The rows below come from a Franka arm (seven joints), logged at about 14 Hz.
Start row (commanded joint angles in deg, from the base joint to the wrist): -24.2 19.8 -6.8 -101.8 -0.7 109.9 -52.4
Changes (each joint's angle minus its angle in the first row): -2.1 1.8 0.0 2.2 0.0 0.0 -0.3; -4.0 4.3 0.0 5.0 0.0 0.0 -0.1; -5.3 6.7 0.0 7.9 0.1 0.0 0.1; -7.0 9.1 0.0 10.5 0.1 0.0 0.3; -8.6 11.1 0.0 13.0 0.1 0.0 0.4; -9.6 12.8 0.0 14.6 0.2 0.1 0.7; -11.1 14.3 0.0 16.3 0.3 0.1 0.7; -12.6 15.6 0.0 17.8 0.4 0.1 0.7; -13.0 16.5 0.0 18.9 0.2 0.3 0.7; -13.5 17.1 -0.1 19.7 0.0 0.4 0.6
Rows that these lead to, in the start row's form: -26.3 21.6 -6.8 -99.6 -0.7 109.9 -52.7; -28.2 24.1 -6.8 -96.8 -0.7 109.9 -52.5; -29.5 26.5 -6.8 -93.9 -0.6 109.9 -52.3; -31.2 28.9 -6.8 -91.3 -0.6 109.9 -52.1; -32.8 30.9 -6.8 -88.8 -0.6 109.9 -52.0; -33.8 32.6 -6.8 -87.2 -0.5 110.0 -51.7; -35.3 34.1 -6.8 -85.5 -0.4 110.0 -51.7; -36.8 35.4 -6.8 -84.0 -0.3 110.0 -51.7; -37.2 36.3 -6.8 -82.9 -0.5 110.2 -51.7; -37.7 36.9 -6.9 -82.1 -0.7 110.3 -51.8
